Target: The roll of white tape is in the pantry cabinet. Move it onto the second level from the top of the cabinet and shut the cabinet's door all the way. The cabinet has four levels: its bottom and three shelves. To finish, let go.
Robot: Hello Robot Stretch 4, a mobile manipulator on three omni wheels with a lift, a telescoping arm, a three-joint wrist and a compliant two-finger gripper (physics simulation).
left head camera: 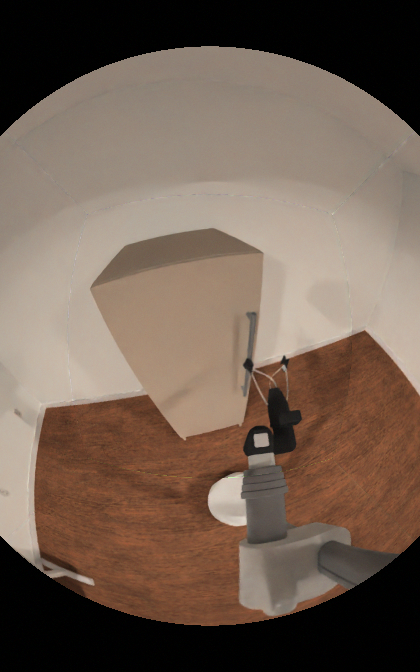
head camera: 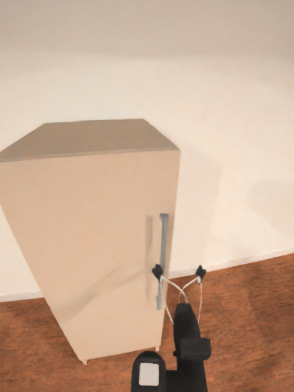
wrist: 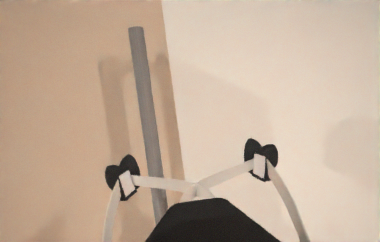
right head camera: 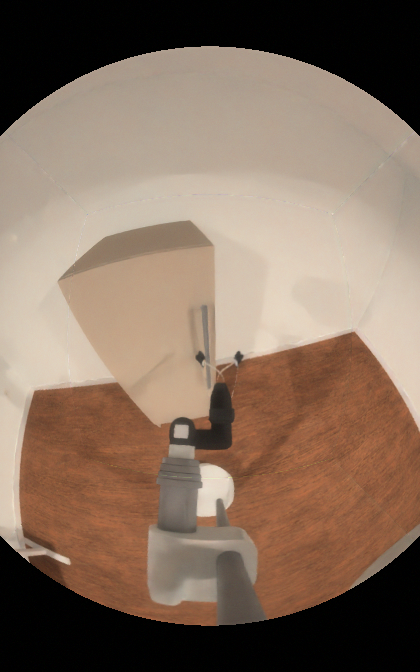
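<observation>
The tall beige pantry cabinet stands against the wall, its door closed as far as I can see. The grey vertical door handle is near the door's right edge. My gripper is open and empty. In the wrist view its left fingertip is left of the handle and its right fingertip is well to the right, over the wall behind. I cannot tell how far the fingertips are in front of the handle. The white tape does not show; the cabinet's inside is hidden.
The pale wall is behind and right of the cabinet. A white round base part shows below the arm on the brown wooden floor. A thin white piece lies low at the far left.
</observation>
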